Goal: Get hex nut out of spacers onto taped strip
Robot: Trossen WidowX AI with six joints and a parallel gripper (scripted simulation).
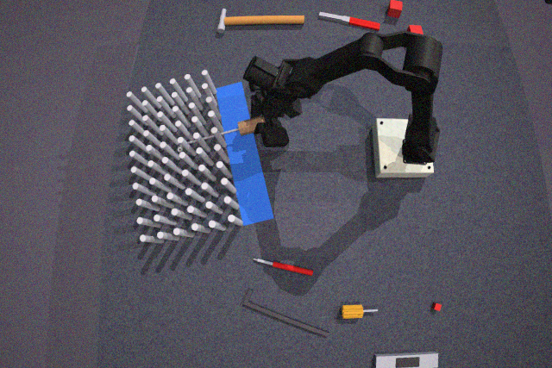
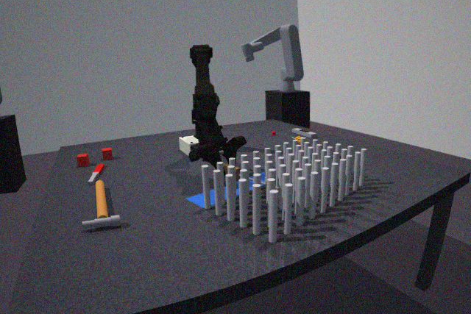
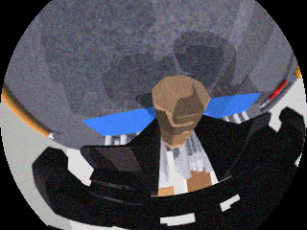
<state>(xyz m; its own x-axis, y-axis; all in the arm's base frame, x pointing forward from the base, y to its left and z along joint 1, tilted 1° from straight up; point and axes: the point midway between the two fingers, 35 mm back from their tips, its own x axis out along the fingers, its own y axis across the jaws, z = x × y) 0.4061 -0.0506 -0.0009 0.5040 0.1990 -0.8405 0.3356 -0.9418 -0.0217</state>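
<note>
The blue taped strip is 5 cm to the left of my gripper tip, 3 cm below it and 3 cm ahead of it. From my gripper tip the other things lie so: small red cube 51 cm behind, 43 cm to the left, 2 cm below; red screwdriver 35 cm to the left, 9 cm behind, 2 cm below; yellow-handled screwdriver 45 cm to the left, 30 cm behind, 1 cm below.
</note>
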